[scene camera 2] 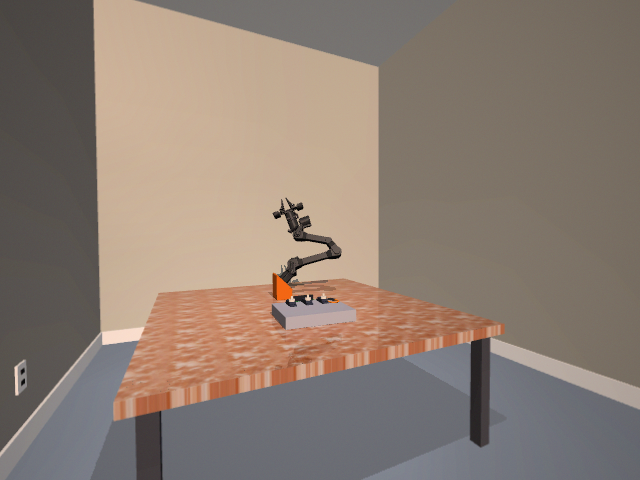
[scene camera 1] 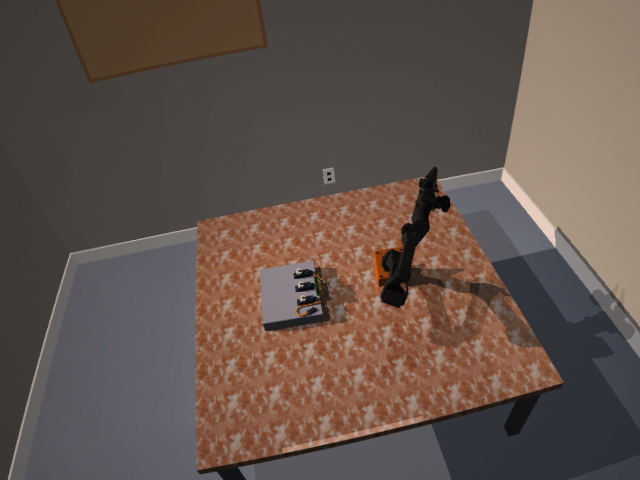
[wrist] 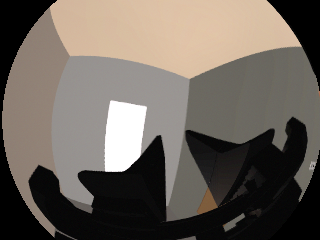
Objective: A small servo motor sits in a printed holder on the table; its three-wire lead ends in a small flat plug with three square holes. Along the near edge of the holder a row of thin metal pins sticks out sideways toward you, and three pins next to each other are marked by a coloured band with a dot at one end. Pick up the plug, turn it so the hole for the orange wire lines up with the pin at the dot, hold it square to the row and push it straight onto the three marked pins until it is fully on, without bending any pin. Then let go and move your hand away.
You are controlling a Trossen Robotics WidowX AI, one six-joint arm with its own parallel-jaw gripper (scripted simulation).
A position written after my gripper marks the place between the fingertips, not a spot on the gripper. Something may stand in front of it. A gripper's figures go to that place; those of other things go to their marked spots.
Scene:
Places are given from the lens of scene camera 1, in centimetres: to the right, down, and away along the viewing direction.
my gripper [scene camera 1: 435, 167]: 40, -25, 153
grey printed holder [scene camera 1: 279, 298]: -17, 24, 187

